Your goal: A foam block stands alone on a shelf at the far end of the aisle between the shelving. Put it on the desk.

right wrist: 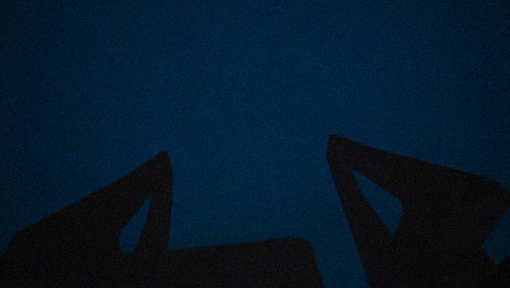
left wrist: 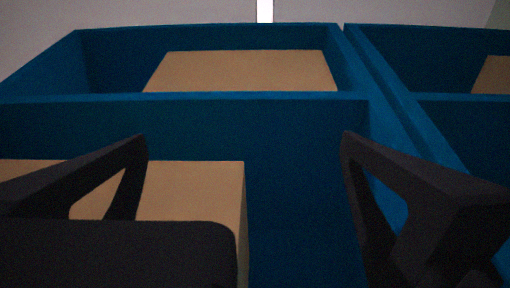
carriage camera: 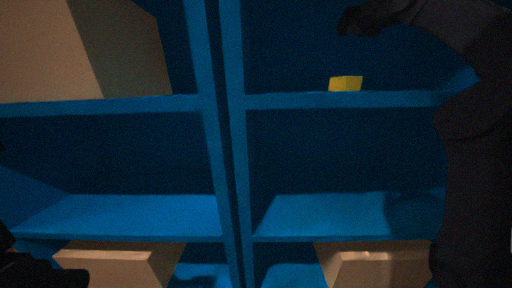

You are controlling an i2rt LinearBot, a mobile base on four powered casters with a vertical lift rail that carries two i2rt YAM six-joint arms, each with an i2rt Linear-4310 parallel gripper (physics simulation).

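Places are measured from the left arm's base along level axes (x ahead, y down, z left), in millimetres.
Pixels of known places: left gripper, fingertip midpoint: (left wrist: 243, 143); right gripper, fingertip midpoint: (right wrist: 250, 153) (carriage camera: 348, 27).
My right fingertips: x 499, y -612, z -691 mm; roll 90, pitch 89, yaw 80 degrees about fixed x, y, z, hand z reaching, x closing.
Note:
For each thing: its top centre in the pictures, then the offset to it from my right fingertips.
- yellow foam block, middle of its top: (carriage camera: 346, 76) dx -83, dy +168, dz +25 mm
- large cardboard box, middle of its top: (left wrist: 137, 212) dx -90, dy -57, dz +924 mm
A yellow foam block (carriage camera: 345, 83) sits on a blue shelf (carriage camera: 320, 100) right of the double upright in the carriage view; the shelf's front edge is level with its base. My right gripper (carriage camera: 345, 27) (right wrist: 250, 153) is open and empty. In the carriage view it shows dark, above the block and apart from it. The right wrist view shows dark blue panel beyond the fingers, and the block does not show there. My left gripper (left wrist: 243, 143) is open and empty, in front of the left shelving. The desk does not show in these views.
Blue double uprights (carriage camera: 232, 150) divide the shelving. A large cardboard box (carriage camera: 40, 50) (left wrist: 192, 190) stands on the left shelf. Lower boxes (carriage camera: 105, 255) (carriage camera: 385, 256) stand below the lower shelves (carriage camera: 145, 212) (carriage camera: 320, 215). Another box (left wrist: 240, 70) stands on the upper shelf. The right arm (carriage camera: 475, 200) covers the right side.

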